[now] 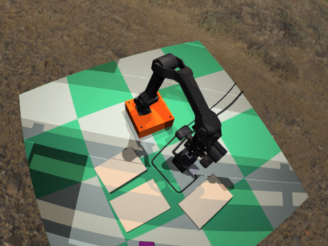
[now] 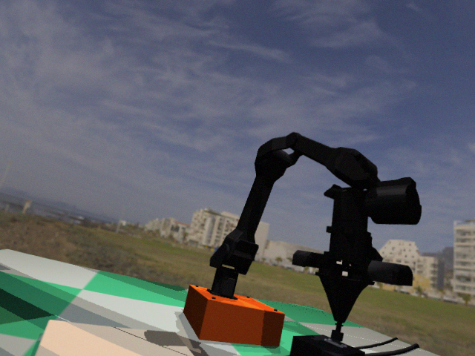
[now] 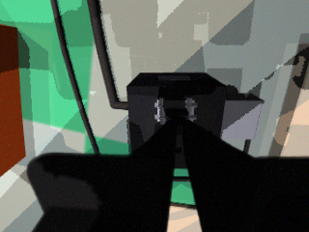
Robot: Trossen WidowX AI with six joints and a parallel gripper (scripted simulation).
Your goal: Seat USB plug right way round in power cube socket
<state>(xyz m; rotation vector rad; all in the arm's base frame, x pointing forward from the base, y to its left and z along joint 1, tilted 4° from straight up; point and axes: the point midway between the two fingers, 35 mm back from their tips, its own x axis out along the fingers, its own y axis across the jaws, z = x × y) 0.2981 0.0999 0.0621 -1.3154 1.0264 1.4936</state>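
Now: the USB plug 2 cm below my gripper tip. From my gripper tip the other things lie so: purple object 29 cm ahead, 33 cm to the right, 10 cm below.
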